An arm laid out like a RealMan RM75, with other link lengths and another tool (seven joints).
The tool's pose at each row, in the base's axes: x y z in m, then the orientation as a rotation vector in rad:
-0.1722, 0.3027, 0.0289, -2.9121, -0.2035, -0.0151
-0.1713, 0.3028, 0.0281, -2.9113, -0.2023, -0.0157
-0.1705, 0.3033, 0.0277, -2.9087, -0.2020, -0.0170
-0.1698, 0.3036, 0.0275, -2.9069, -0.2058, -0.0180
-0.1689, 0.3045, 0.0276, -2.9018, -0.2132, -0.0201
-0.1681, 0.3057, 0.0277, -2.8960, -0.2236, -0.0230
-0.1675, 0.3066, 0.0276, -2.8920, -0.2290, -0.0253
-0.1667, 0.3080, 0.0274, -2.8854, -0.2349, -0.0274
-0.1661, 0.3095, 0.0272, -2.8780, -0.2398, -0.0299
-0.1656, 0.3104, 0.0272, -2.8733, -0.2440, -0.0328
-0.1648, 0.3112, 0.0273, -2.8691, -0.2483, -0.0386
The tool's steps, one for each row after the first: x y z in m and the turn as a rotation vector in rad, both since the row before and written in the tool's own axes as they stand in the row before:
0.0009, 0.0002, 0.0008, 0.0008, 0.0006, 0.0007
0.0008, -0.0003, 0.0005, 0.0025, 0.0011, 0.0000
0.0007, -0.0001, 0.0003, 0.0015, 0.0005, -0.0027
0.0010, -0.0008, 0.0001, 0.0045, 0.0012, -0.0054
0.0010, -0.0011, 0.0002, 0.0049, 0.0015, -0.0075
0.0007, -0.0007, 0.0003, 0.0035, 0.0014, -0.0040
0.0010, -0.0012, 0.0005, 0.0060, 0.0014, -0.0045
0.0008, -0.0013, 0.0006, 0.0069, 0.0018, -0.0039
0.0006, -0.0008, 0.0002, 0.0042, 0.0020, -0.0033
0.0009, -0.0007, 0.0001, 0.0035, 0.0039, -0.0036

